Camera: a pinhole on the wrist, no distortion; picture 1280 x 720 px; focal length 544.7 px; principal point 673.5 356.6 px. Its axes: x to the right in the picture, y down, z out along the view. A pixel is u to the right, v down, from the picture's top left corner.
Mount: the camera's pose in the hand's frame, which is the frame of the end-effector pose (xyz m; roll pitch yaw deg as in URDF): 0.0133 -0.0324 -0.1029 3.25 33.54 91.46
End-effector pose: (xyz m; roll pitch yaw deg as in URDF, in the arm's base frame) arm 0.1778 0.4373 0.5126 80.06 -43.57 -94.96
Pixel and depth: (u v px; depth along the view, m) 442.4 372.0 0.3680
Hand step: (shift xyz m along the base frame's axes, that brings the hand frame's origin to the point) -0.2736 0.0704 0.0807
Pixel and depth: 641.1 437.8 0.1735
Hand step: -0.0340 0.0498 0.0420
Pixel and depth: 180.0 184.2 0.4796
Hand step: -0.5560 -0.1188 0.1074
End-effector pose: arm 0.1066 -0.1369 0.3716 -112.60 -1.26 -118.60
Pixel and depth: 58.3 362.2 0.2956
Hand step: 0.3010 -0.1980 0.0106
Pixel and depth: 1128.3 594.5 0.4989
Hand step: -0.0391 0.2253 -0.5860
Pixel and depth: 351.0 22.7 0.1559
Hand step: 0.0112 -0.1399 -0.0037
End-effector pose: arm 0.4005 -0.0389 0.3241 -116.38 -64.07 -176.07
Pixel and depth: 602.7 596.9 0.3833
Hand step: -0.1405 -0.1737 -0.2276
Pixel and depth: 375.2 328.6 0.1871
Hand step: -0.0392 -0.1069 0.0142
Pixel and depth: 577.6 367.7 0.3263
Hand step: -0.1608 -0.1466 -0.0586
